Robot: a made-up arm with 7 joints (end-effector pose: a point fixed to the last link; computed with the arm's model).
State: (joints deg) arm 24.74 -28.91 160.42 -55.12 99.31 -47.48 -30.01
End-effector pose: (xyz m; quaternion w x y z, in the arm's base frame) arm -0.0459 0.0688 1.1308 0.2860 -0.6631 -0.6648 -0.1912
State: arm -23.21 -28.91 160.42 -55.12 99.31 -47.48 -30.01
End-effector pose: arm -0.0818 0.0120 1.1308 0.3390 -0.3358 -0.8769 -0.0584
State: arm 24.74 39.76 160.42 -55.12 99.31 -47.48 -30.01
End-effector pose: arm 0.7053 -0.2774 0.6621 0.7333 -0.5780 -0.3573 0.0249
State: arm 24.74 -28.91 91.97 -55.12 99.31 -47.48 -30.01
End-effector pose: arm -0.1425 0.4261 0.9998 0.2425 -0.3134 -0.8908 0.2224
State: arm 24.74 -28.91 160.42 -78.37 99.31 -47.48 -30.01
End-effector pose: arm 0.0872 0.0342 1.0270 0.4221 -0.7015 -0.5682 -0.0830
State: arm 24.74 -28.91 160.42 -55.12 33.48 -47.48 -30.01
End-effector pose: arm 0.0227 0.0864 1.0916 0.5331 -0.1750 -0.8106 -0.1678
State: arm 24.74 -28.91 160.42 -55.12 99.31 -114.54 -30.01
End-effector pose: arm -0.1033 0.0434 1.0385 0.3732 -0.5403 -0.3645 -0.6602
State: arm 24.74 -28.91 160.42 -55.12 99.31 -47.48 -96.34
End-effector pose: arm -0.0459 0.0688 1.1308 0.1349 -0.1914 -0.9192 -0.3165
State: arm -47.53 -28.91 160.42 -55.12 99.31 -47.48 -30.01
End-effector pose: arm -0.0795 -0.0228 1.1308 0.3438 -0.1435 -0.9279 0.0143
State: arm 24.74 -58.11 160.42 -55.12 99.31 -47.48 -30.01
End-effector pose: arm -0.4098 0.2365 0.9897 0.0547 -0.6281 -0.7290 -0.2667
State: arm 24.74 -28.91 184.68 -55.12 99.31 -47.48 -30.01
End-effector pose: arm -0.1127 -0.0618 1.1275 0.2774 -0.7361 -0.5225 -0.3290
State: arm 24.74 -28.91 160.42 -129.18 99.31 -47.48 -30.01
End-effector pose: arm 0.1759 -0.0352 0.6780 0.6525 -0.6848 -0.2827 0.1590
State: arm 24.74 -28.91 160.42 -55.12 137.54 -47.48 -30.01
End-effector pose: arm -0.0801 0.0996 1.1467 0.0937 -0.8565 -0.4759 -0.1762
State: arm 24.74 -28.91 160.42 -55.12 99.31 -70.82 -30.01
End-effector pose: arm -0.0682 0.0463 1.1051 0.3295 -0.6448 -0.5816 -0.3706
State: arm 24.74 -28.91 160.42 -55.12 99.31 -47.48 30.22
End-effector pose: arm -0.0459 0.0688 1.1308 0.3434 -0.9071 -0.2423 -0.0219
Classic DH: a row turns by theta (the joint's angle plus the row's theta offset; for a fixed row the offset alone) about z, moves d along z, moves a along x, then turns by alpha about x. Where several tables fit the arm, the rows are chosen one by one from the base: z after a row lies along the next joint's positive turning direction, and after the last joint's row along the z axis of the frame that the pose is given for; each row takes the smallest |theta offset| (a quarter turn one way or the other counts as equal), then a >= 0, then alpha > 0; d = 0 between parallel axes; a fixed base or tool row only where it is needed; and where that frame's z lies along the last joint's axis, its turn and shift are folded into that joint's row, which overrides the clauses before.
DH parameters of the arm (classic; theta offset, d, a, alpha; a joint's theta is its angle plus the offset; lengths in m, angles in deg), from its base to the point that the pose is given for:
base (fixed): 0 0 0 180
joint 1: 0 -0.291 0 90
joint 2: 0 -0.014 0 -90
joint 3: 0 -0.515 0 90
joint 4: 0 -0.012 0 -90
joint 5: 0 -0.359 0 90
joint 6: 0 0 0 -90
joint 7: 0 -0.101 0 0

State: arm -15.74 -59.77 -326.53 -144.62 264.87 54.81 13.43
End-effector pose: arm -0.2656 0.1064 0.2406 0.4690 0.2556 -0.6332 0.5602
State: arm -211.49 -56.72 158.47 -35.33 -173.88 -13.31 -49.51
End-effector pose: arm 0.5850 0.2533 0.9722 0.2788 0.6819 -0.6569 -0.1603
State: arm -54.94 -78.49 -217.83 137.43 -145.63 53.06 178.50
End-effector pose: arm 0.0313 -0.3815 0.1035 0.6305 -0.5341 -0.0730 0.5584
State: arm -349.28 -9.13 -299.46 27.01 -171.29 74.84 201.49
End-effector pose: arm -0.1126 -0.0706 1.1890 0.1775 0.5623 -0.7031 0.3975
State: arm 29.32 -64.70 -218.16 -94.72 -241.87 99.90 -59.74
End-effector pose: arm -0.1379 0.3899 0.6627 0.2213 -0.1328 -0.2634 0.9295
